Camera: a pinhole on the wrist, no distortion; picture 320 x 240 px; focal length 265.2 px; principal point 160.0 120.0 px. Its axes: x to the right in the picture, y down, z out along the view. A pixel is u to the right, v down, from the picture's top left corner.
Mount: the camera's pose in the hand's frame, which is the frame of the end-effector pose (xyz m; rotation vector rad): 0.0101 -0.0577 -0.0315 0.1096 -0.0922 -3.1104
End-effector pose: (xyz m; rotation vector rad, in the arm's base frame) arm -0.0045 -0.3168 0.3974 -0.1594 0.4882 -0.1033
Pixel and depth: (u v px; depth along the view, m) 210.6 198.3 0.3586
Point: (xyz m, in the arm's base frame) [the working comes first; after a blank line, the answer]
In the camera's frame: 0.0684 0.1059 0.3586

0.0708 -0.4060 0.7451
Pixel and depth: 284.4 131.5 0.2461
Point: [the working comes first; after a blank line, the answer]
In the camera's frame: 0.1154 0.0107 0.2461

-0.0176 -0.3303 0.6432
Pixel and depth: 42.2 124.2 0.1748
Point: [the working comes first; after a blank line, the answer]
In the camera's frame: -0.0776 0.0028 0.1748

0.1288 -0.3553 0.5005
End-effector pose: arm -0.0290 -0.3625 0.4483 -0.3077 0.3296 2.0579
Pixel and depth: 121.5 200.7 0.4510
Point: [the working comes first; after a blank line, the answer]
In the camera's frame: -0.0655 0.1372 0.4510

0.0593 -0.0925 0.8150
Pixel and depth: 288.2 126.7 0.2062
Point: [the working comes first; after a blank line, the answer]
In the camera's frame: 0.0997 0.0052 0.2062

0.0542 -0.3610 0.6346
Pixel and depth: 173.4 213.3 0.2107
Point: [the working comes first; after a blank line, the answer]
In the camera's frame: 0.0106 0.0741 0.2107

0.0674 -0.2519 0.6099
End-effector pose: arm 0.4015 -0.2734 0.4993 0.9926 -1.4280 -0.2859
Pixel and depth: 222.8 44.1 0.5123
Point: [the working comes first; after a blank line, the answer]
In the camera's frame: 0.1213 -0.1466 0.5123

-0.0880 -0.2823 0.4035
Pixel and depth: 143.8 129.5 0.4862
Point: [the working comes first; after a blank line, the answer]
In the camera's frame: -0.0297 0.0174 0.4862

0.0081 -0.4851 0.3980
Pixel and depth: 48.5 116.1 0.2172
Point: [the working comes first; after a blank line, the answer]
In the camera's frame: -0.0913 -0.0032 0.2172

0.2599 -0.4324 0.4999
